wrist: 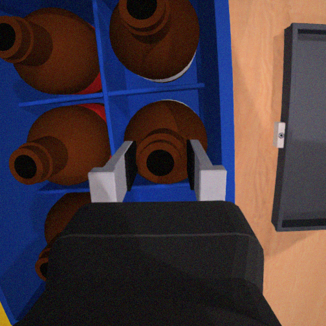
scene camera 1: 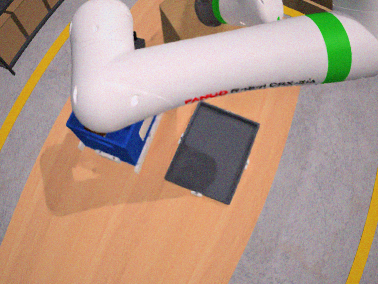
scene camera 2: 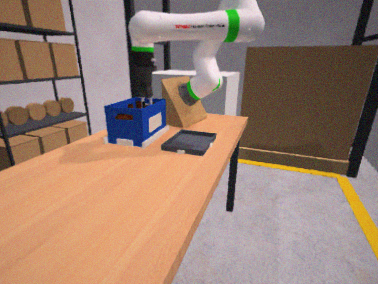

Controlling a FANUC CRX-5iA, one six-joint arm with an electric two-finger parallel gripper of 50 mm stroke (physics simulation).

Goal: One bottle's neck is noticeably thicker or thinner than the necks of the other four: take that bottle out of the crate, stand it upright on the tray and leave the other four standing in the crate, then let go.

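Frame: origin at the arm's base, x left, y ahead, z down, level; centimetres.
Where they show: arm's base, link origin: [scene camera 1: 210, 6] [scene camera 2: 186, 95].
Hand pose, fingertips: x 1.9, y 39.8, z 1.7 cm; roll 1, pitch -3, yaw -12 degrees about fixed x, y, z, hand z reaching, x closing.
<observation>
Things, the pixels of their top centre, and the offset from my fingertips. Level surfaces: height alone.
- blue crate, top centre: [scene camera 1: 115, 88] [scene camera 2: 137, 102] dx -4.9, dy +1.1, dz -2.8 cm
- dark grey tray, top centre: [scene camera 1: 214, 150] [scene camera 2: 190, 138] dx +23.0, dy -4.0, dz +12.1 cm
- wooden table, surface height: dz +14.7 cm
The blue crate [scene camera 1: 127, 145] [scene camera 2: 119, 131] [wrist: 226, 115] stands on the table with brown bottles in its compartments. My gripper [scene camera 2: 145, 101] [wrist: 161, 155] points down over it and is shut on the neck of a brown bottle [wrist: 165, 120], which stands in the middle compartment of the row nearest the tray. Another bottle [wrist: 155, 50] stands in that row, and several more [wrist: 60, 55] [wrist: 75, 145] stand in the row beyond. The dark grey tray [scene camera 1: 242, 165] [scene camera 2: 180, 149] [wrist: 280, 200] is beside the crate and holds no bottle. In scene camera 1 the arm hides the gripper and most of the crate.
The wooden table [scene camera 1: 165, 235] [scene camera 2: 100, 200] carries crate and tray. White brackets [scene camera 1: 196, 193] [wrist: 280, 135] sit against the tray's sides. A brown slanted block [scene camera 2: 175, 102] stands behind, near the arm's base. A shelf rack with boxes is at the left.
</observation>
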